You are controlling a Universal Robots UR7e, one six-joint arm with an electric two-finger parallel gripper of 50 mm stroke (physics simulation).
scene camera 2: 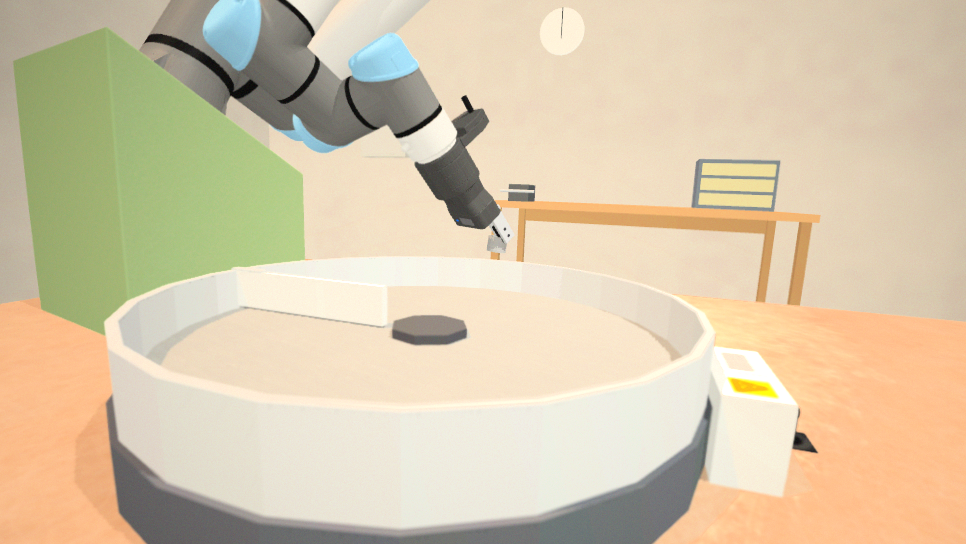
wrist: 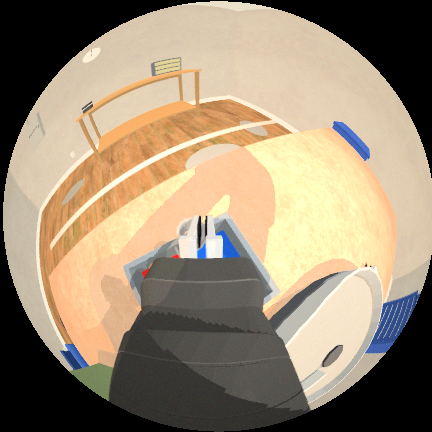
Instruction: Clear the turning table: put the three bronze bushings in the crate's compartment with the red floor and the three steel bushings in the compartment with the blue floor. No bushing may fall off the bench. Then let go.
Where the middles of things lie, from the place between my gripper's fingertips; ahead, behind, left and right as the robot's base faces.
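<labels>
There's the crate (wrist: 234, 244), and my gripper is 4 cm past it, 6 cm to the left of it and 7 cm above it now.
</labels>
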